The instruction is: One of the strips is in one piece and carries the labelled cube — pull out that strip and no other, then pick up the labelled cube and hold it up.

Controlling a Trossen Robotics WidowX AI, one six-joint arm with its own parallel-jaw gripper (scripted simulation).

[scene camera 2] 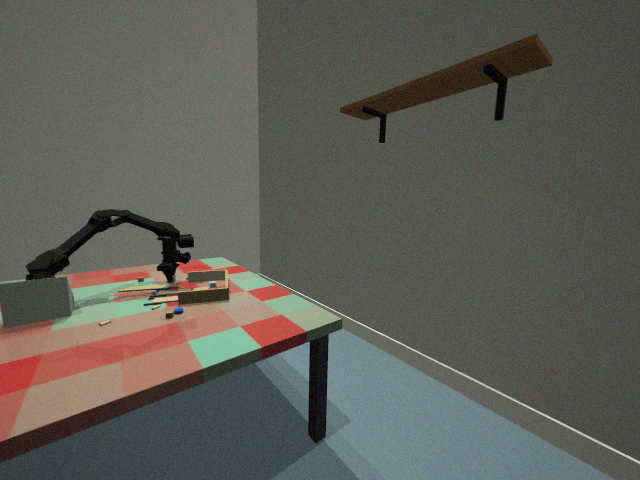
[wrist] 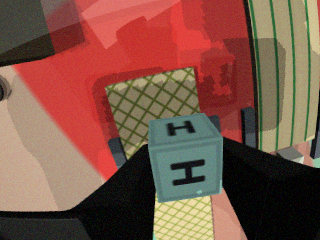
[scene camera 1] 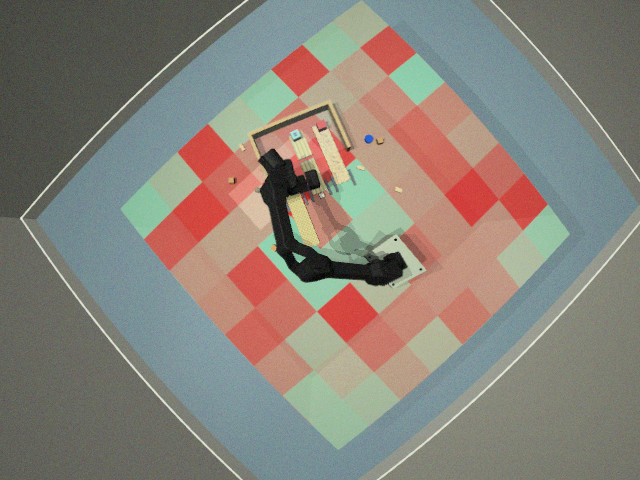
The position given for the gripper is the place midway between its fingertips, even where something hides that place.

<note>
The gripper [wrist: 181,147] holds a teal cube.
</note>
